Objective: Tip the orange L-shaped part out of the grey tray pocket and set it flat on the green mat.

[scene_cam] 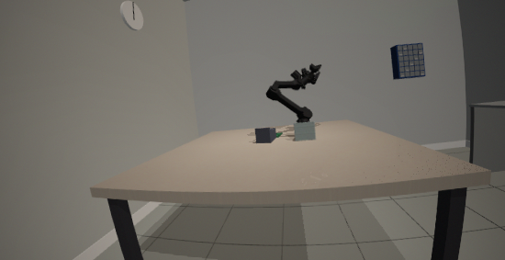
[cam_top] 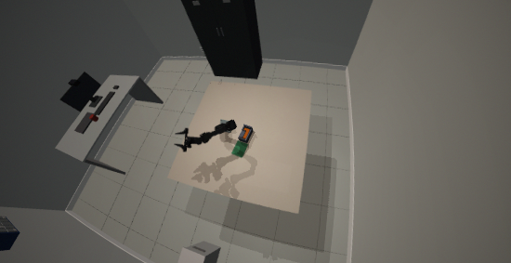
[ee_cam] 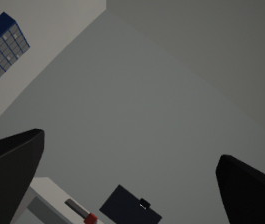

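My gripper tip is now 42 cm short of the orange L-shaped part, 40 cm above it and 34 cm to the right of it. From my gripper tip the other things lie so: green mat: 46 cm below, 40 cm ahead, 18 cm to the left.
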